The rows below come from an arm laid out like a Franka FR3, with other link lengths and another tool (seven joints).
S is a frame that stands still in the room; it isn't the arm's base.
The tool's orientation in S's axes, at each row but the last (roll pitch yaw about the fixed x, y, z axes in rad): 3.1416, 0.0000, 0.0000; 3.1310, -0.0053, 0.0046; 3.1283, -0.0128, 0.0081; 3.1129, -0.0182, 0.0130; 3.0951, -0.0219, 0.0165; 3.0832, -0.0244, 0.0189; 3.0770, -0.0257, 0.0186; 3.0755, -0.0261, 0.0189; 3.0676, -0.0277, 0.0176; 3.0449, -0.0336, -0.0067; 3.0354, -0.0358, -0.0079
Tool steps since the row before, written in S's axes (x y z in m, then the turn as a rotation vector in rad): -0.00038, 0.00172, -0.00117, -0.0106, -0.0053, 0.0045; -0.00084, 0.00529, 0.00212, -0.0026, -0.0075, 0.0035; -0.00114, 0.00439, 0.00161, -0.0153, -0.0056, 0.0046; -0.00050, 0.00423, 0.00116, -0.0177, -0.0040, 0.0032; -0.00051, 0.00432, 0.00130, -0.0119, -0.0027, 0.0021; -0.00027, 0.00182, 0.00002, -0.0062, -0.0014, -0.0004; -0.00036, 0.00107, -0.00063, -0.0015, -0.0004, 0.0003; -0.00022, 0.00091, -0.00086, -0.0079, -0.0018, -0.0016; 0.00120, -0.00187, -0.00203, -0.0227, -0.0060, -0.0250; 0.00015, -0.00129, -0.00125, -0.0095, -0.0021, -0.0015; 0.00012, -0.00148, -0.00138, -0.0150, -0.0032, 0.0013
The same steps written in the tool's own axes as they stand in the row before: -0.00038, -0.00172, 0.00117, -0.0106, 0.0053, -0.0045; -0.00080, -0.00527, -0.00218, -0.0026, 0.0075, -0.0034; -0.00108, -0.00438, -0.00168, -0.0153, 0.0055, -0.0047; -0.00042, -0.00420, -0.00129, -0.0177, 0.0039, -0.0034; -0.00041, -0.00426, -0.00151, -0.0119, 0.0026, -0.0022; -0.00023, -0.00182, -0.00013, -0.0062, 0.0013, 0.0003; -0.00036, -0.00111, 0.00055, -0.0015, 0.0004, -0.0003; -0.00023, -0.00097, 0.00079, -0.0080, 0.0016, 0.0015; 0.00111, 0.00173, 0.00220, -0.0235, 0.0038, 0.0247; 0.00012, 0.00116, 0.00137, -0.0095, 0.0020, 0.0014; 0.00008, 0.00132, 0.00153, -0.0149, 0.0035, -0.0015
